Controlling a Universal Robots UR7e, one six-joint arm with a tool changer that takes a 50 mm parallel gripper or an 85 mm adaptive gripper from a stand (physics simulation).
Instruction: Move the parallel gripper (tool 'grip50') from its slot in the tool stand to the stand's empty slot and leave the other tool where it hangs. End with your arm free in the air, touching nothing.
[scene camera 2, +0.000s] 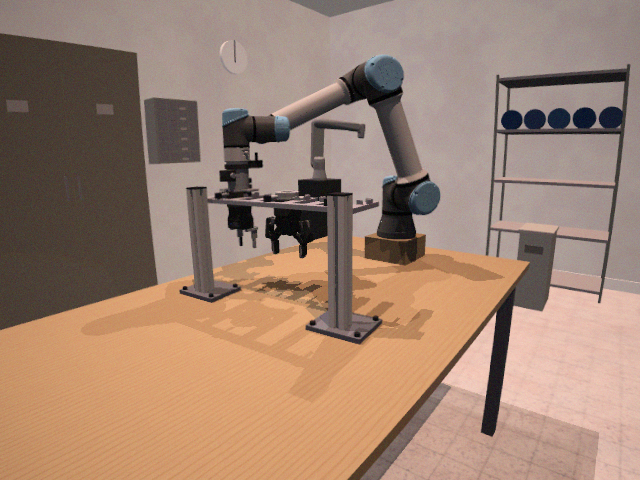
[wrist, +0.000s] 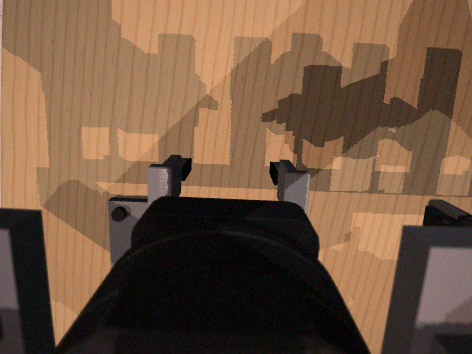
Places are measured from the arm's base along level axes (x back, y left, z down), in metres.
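Where they show: arm's base, link origin: (scene camera 2: 396, 235).
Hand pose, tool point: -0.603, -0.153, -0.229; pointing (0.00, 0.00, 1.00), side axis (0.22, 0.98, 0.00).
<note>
Things, the pixels of their top centre, and the offset from my tool point, as dx, dy, dz. "spot": a spot on its surface instead. Level surfaces: height alone.
- stand's top plate, surface spot: (scene camera 2: 310, 207) spot: -0.024, +0.334, +0.037
- stand's plate, surface spot: (wrist: 395, 290) spot: +0.036, +0.033, +0.043
- stand's left post, surface spot: (scene camera 2: 200, 242) spot: -0.137, +0.000, +0.152
- post foot, surface spot: (wrist: 120, 235) spot: -0.094, -0.090, +0.303
- table, surface height: dz +0.315
The parallel gripper (scene camera 2: 247, 238) (wrist: 230, 170) is on the arm's wrist at the left end of the tool stand (scene camera 2: 339, 258). Its dark body hangs below the stand's top plate (scene camera 2: 310, 207), with the changer parts and wrist above. Its two grey fingers point down, apart, with nothing between them. In the wrist view, parts of the stand's plate (wrist: 395, 290) flank the gripper body on both sides. Whether it rests on the slot is hidden. The black adaptive gripper (scene camera 2: 288, 227) hangs in the slot beside it; a dark part of it (wrist: 445, 212) shows at the right of the wrist view.
The stand's left post (scene camera 2: 200, 242) rises close to the parallel gripper, and a post foot (wrist: 120, 235) shows below it. The arm's wooden base block (scene camera 2: 395, 248) is at the table's back. A second small arm (scene camera 2: 318, 144) stands behind the stand. Shadows cross the table (scene camera 2: 206, 403).
</note>
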